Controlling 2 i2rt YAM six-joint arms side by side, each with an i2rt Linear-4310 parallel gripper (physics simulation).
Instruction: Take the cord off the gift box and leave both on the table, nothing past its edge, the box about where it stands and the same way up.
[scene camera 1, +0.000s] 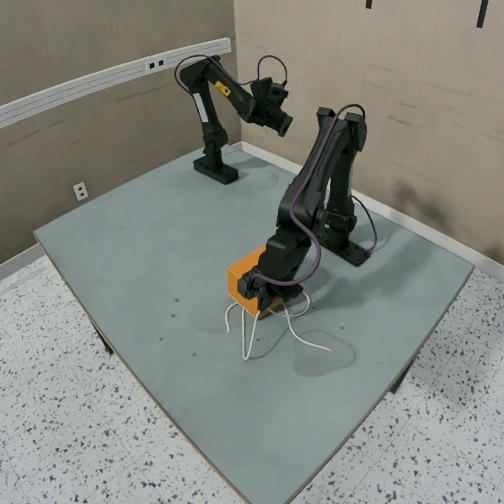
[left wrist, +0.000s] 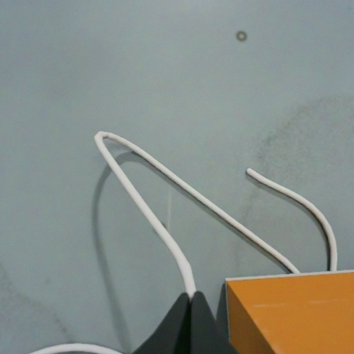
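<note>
The orange gift box (scene camera 1: 245, 264) (left wrist: 305, 310) stands on the table, partly behind the left arm in scene camera 1. My left gripper (scene camera 1: 260, 308) (left wrist: 193, 305) is shut on the white cord (scene camera 1: 243, 330) (left wrist: 132, 190), low beside the box. From the fingers the cord runs out to a sharp bend and back to the box's lower edge. A short end curves out beside it; a longer end and a curved stretch lie on the picture's right of the box. No cord crosses the visible part of the box's top. My right gripper (scene camera 1: 285, 126) is open, high and far from the box.
The blue-grey table (scene camera 1: 150, 250) extends around the box, its edges well away from the cord ends. The left arm's base (scene camera 1: 352, 254) stands behind the box to the right, the right arm's base (scene camera 1: 216, 172) at the back. Walls stand behind both arms.
</note>
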